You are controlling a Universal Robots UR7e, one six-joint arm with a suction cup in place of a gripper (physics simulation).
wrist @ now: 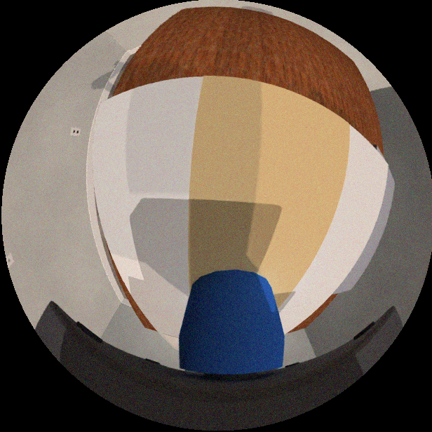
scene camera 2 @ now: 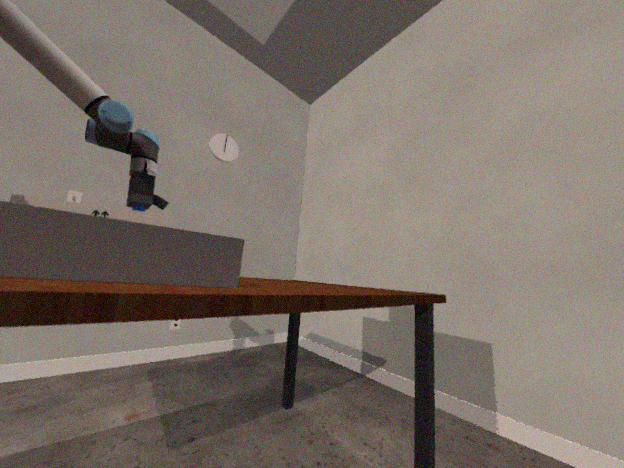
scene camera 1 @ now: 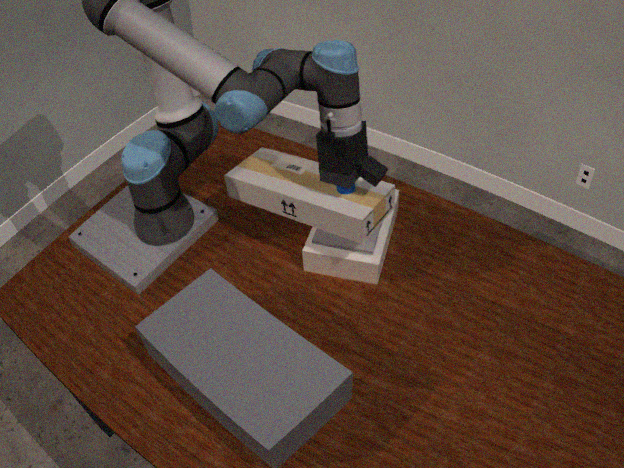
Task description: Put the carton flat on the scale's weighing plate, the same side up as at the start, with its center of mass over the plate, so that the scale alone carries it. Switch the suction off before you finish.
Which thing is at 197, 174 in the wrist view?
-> A white carton.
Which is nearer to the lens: the white scale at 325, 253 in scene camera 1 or the grey block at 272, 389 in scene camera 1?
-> The grey block.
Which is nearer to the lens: the white carton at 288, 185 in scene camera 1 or the grey block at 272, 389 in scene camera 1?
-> The grey block.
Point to my suction cup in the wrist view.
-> At 231, 325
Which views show the white scale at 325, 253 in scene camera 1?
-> Scene camera 1 only.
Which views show the white carton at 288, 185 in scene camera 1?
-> The wrist view, scene camera 2 and scene camera 1: all of them.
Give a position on a white carton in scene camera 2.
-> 157, 219
